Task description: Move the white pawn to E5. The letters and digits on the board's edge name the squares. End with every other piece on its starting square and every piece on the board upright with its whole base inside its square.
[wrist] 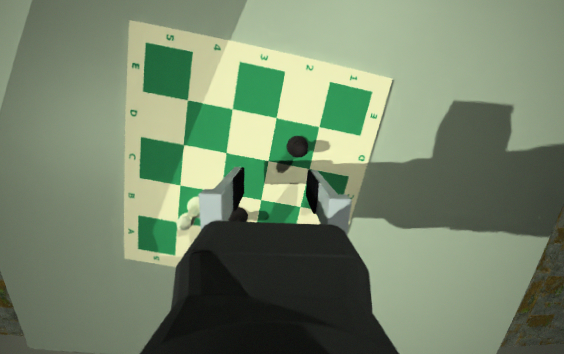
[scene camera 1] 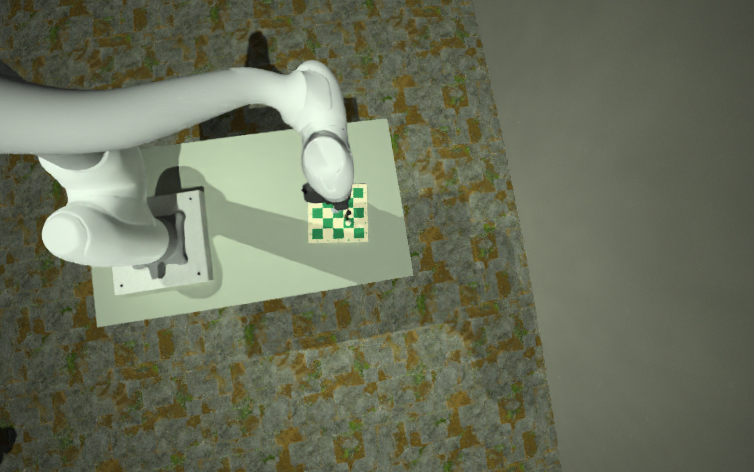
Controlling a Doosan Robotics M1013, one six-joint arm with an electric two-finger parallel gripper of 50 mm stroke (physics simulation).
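Seen in the pictures: gripper, fingertip midpoint: [wrist: 275, 181]; arm's base, origin of the base link: [scene camera 1: 160, 240].
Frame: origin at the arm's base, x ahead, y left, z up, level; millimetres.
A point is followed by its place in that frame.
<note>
My gripper [scene camera 1: 337, 209] @(x 618, y 67, z 2 mm) [wrist: 275, 181] @(x 618, y 67, z 2 mm) is open and empty above the chessboard [scene camera 1: 309, 228] @(x 514, y -8, z -23 mm) [wrist: 134, 90] @(x 558, y -58, z -23 mm), around C2 and C3 in the wrist view. A white piece [scene camera 1: 348, 222] @(x 660, y -6, z 16 mm) [wrist: 194, 206] @(x 652, y -2, z -11 mm) stands at B4, beside the left finger and partly hidden; whether it is the pawn I cannot tell. The right finger covers much of C1, and no other white piece shows. A round-topped black piece [wrist: 297, 146] @(x 588, y 80, z 7 mm) stands on D2. Another black piece [scene camera 1: 348, 213] @(x 662, y 29, z -2 mm) [wrist: 240, 215] @(x 659, y 38, z -16 mm) is at B3, partly behind the left finger. Square E5 [scene camera 1: 317, 233] @(x 541, y -30, z -23 mm) [wrist: 167, 71] @(x 541, y -30, z -23 mm) is bare, at the board's corner.
The board lies on a pale table [scene camera 1: 267, 261] @(x 350, y -112, z -29 mm) [wrist: 450, 40] @(x 485, y 205, z -29 mm). The white arm [scene camera 1: 328, 161] @(x 651, y 54, z 417 mm) hangs over the board's upper part in the scene view and hides squares there. The arm's base plate [scene camera 1: 194, 239] @(x 117, y -7, z 0 mm) is at the left. Arm shadows cross the table and board.
</note>
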